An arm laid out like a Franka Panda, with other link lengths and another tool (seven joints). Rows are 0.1 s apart.
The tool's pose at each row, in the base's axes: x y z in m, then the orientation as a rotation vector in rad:
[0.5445, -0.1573, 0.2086, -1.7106, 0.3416, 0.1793]
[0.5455, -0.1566, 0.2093, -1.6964, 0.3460, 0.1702]
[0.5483, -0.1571, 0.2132, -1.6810, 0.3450, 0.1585]
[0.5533, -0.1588, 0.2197, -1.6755, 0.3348, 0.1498]
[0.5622, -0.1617, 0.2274, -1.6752, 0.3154, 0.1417]
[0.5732, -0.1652, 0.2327, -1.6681, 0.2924, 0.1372]
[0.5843, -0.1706, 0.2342, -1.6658, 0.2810, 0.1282]
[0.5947, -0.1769, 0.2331, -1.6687, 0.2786, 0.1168]
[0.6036, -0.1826, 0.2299, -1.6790, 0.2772, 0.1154]
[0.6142, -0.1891, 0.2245, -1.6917, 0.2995, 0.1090]
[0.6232, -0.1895, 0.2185, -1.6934, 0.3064, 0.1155]
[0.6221, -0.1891, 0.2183, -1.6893, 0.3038, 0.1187]
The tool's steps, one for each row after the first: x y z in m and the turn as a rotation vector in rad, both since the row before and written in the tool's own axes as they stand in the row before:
[0.0006, -0.0011, 0.0006, 0.0154, 0.0063, -0.0010]
[0.0015, -0.0045, -0.0009, 0.0171, 0.0047, -0.0059]
[0.0030, -0.0075, -0.0021, 0.0071, -0.0012, -0.0112]
[0.0066, -0.0097, -0.0031, 0.0020, -0.0063, -0.0175]
[0.0095, -0.0079, -0.0032, 0.0081, -0.0117, -0.0172]
[0.0109, -0.0039, -0.0046, 0.0038, -0.0013, -0.0126]
[0.0110, -0.0010, -0.0053, -0.0012, 0.0063, -0.0085]
[0.0100, 0.0014, -0.0045, -0.0099, 0.0012, -0.0026]
[0.0122, 0.0032, -0.0048, -0.0122, 0.0188, 0.0099]
[0.0102, 0.0035, 0.0014, -0.0028, 0.0000, 0.0082]
[-0.0011, 0.0004, 0.0003, 0.0036, -0.0041, 0.0005]

